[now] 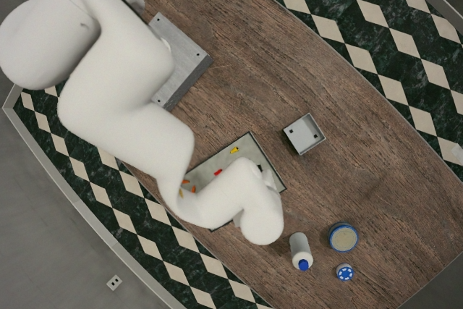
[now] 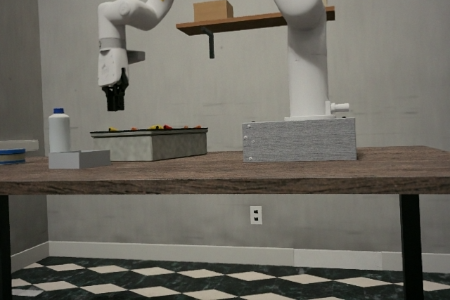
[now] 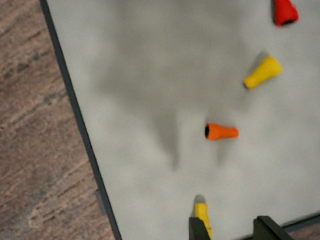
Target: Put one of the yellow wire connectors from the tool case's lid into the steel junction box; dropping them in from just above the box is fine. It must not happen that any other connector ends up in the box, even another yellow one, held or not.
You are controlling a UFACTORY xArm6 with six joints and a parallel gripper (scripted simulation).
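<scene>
My hand is 70 mm past the tool case, 100 mm to the left of it and 100 mm above it. Round my hand: red connector: 120 mm behind, 90 mm to the right, 70 mm below; yellow wire connector: 130 mm behind, 10 mm to the right, 70 mm below.
</scene>
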